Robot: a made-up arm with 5 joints. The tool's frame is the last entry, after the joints.
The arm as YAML. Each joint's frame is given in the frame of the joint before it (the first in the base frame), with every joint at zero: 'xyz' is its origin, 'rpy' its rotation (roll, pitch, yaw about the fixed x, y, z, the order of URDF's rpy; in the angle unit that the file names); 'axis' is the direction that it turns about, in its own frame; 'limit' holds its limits. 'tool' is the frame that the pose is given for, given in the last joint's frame.
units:
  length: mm
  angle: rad
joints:
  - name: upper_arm
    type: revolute
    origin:
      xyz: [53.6, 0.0, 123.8]
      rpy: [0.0, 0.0, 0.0]
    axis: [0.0, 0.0, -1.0]
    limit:
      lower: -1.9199
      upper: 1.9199
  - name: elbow
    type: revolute
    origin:
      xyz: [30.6, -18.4, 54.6]
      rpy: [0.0, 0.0, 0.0]
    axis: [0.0, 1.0, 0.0]
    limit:
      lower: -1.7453
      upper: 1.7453
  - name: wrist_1
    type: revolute
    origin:
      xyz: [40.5, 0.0, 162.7]
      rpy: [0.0, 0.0, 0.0]
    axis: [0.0, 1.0, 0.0]
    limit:
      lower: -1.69
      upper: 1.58
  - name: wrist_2
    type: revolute
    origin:
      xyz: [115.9, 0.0, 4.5]
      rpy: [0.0, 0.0, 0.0]
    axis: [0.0, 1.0, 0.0]
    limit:
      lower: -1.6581
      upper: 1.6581
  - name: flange
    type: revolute
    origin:
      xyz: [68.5, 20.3, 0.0]
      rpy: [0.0, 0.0, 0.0]
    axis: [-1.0, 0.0, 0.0]
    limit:
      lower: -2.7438
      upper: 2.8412
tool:
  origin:
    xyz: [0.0, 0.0, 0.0]
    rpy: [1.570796, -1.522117, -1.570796]
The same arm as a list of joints. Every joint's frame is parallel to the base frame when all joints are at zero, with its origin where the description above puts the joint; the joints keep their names.
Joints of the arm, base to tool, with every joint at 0 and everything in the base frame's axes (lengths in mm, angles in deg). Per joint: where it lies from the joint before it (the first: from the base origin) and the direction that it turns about. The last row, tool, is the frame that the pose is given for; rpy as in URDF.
upper_arm: offset 53.6 0 123.8 axis -z
elbow: offset 30.6 -18.4 54.6 axis +y
wrist_1: offset 40.5 0 162.7 axis +y
wrist_2: offset 115.9 0 4.5 axis +y
flange: offset 68.5 20.3 0 axis -x
tool: offset 0 0 0 rpy 90 -87.21 -90
Joint limits (deg, base to tool): -110..110 -100..100 -96.83..90.53 -95..95 -157.21..162.79

